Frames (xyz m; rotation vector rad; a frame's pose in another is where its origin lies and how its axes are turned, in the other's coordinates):
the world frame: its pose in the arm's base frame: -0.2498 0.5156 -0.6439 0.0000 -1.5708 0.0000
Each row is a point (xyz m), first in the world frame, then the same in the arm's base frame.
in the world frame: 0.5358 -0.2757 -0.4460
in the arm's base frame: 0.1962 0.2399 -0.1081
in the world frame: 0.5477 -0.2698 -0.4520
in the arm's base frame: 0.2022 0.2458 -0.0962
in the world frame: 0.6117 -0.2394 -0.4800
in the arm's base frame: 0.2302 0.2762 -0.0322
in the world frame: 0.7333 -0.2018 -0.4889
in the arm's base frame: 0.2391 0.3138 0.0894
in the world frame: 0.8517 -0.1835 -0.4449
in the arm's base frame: 0.1951 0.3321 0.2078
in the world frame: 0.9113 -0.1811 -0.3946
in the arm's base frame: 0.1448 0.3345 0.2674
